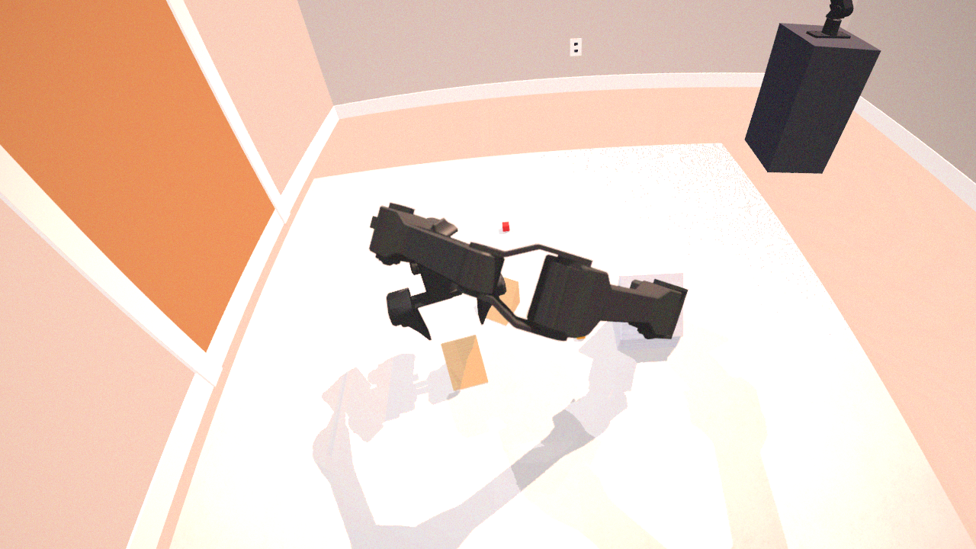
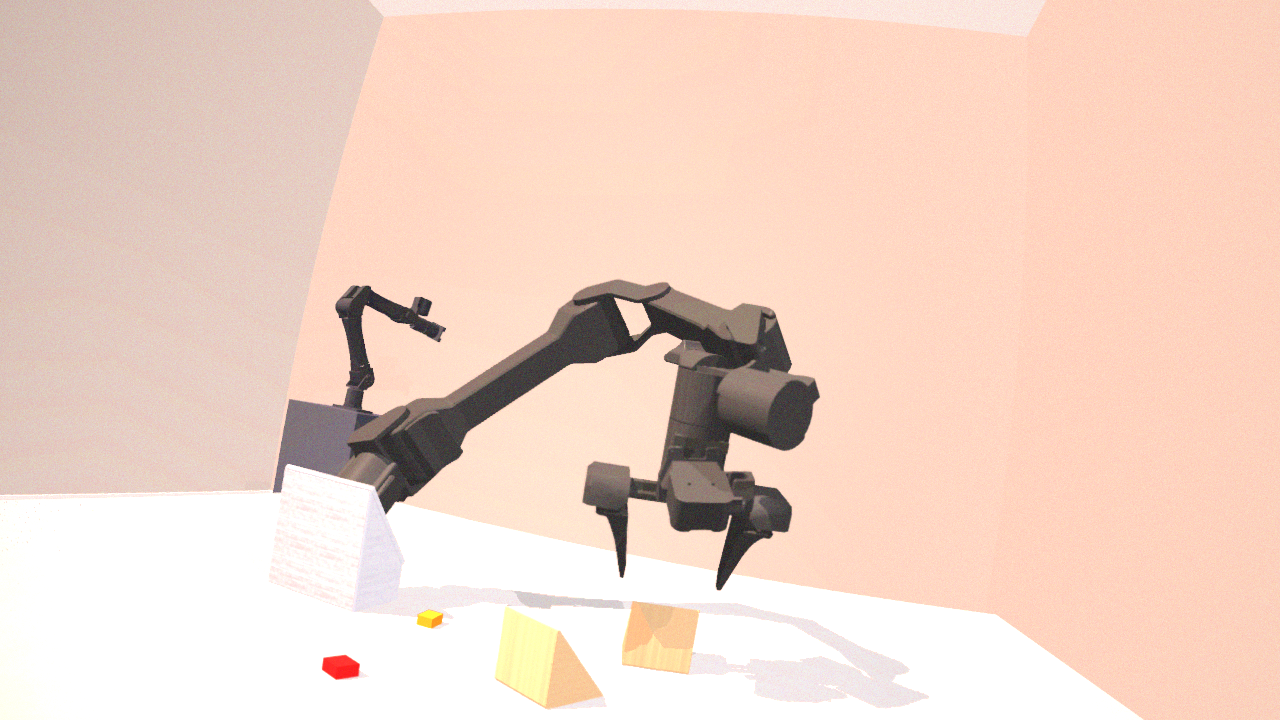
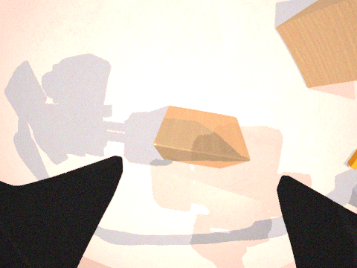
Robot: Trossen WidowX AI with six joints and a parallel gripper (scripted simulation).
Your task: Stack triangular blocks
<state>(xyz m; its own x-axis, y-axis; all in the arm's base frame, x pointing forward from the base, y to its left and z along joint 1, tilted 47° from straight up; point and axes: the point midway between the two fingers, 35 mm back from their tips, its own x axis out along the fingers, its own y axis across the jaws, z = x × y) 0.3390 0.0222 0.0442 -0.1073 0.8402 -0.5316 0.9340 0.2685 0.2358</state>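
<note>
My gripper tip is now 1 cm past the wooden triangular block, 2 cm to the right of it and 7 cm above it. From my gripper tip the other things lie so: yellow cube (22 cm behind, 5 cm to the right, 8 cm below).
</note>
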